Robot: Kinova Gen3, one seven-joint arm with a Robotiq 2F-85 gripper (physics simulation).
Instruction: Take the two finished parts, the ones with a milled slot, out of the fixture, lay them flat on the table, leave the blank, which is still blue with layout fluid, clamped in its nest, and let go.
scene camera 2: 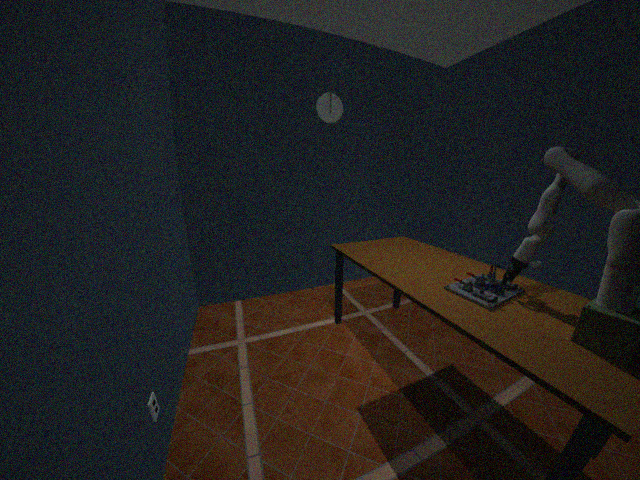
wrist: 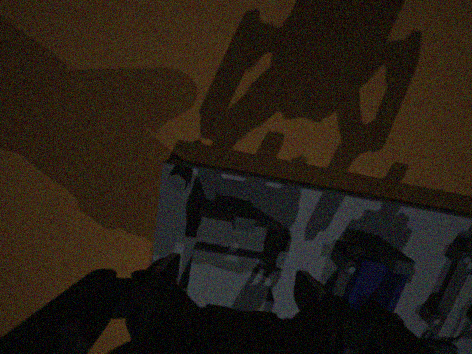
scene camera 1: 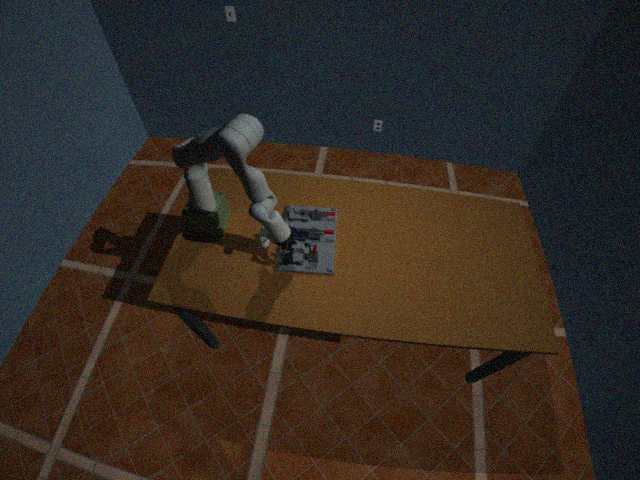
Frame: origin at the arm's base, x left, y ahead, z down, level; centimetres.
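Seen in the pictures: gripper, between the fingertips: [scene camera 2: 505, 283] [wrist: 237, 275] [scene camera 1: 294, 253]; arm's base, origin of its link: [scene camera 2: 613, 306] [scene camera 1: 205, 205].
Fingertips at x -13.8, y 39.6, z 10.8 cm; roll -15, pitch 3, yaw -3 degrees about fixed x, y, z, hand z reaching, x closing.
Note:
Pixels of each thing's middle, then the offset from my fingertips to it. "spot": a spot on its surface instead. Level surfaces: height alone.
- pale grey part, middle of its body: [wrist: 231, 267] [scene camera 1: 294, 255] [scene camera 2: 505, 284] dy +0.0, dx -0.4, dz +0.8 cm
- clamp's red handle, a spot on its surface: [scene camera 1: 314, 249] spot: dy +8.5, dx -1.0, dz -5.3 cm
- blue blank, middle of its body: [wrist: 364, 293] [scene camera 1: 298, 233] [scene camera 2: 494, 288] dy +0.5, dx +10.6, dz +0.6 cm
- far nest's red handle, middle of its body: [scene camera 1: 330, 213] dy +13.5, dx +21.6, dz -1.0 cm
- wooden table, height of its surface: dz +3.7 cm
The grey fixture plate [scene camera 1: 324, 263] [wrist: 169, 220] lies on the table with three nests. In the near nest a pale grey part [wrist: 220, 277] with a dark line across it lies flat; its clamp's red handle [scene camera 1: 314, 249] stands up. The blue blank [scene camera 1: 300, 234] [wrist: 370, 282] sits in the middle nest, its red handle [scene camera 1: 328, 232] lying flat. The far nest's red handle [scene camera 1: 330, 213] also lies flat; a slot in any part there cannot be made out. My gripper [scene camera 1: 288, 249] [scene camera 2: 506, 280] [wrist: 237, 275] is open and empty, over the near nest; its exact height is unclear.
The wooden table [scene camera 1: 439, 268] [scene camera 2: 392, 258] carries the fixture near the arm's green base [scene camera 2: 602, 330]. The upright clamp handle stands close to the gripper. Clamps of the middle nest are beside the right finger. The picture is dark and grainy, and arm shadows fall on the table.

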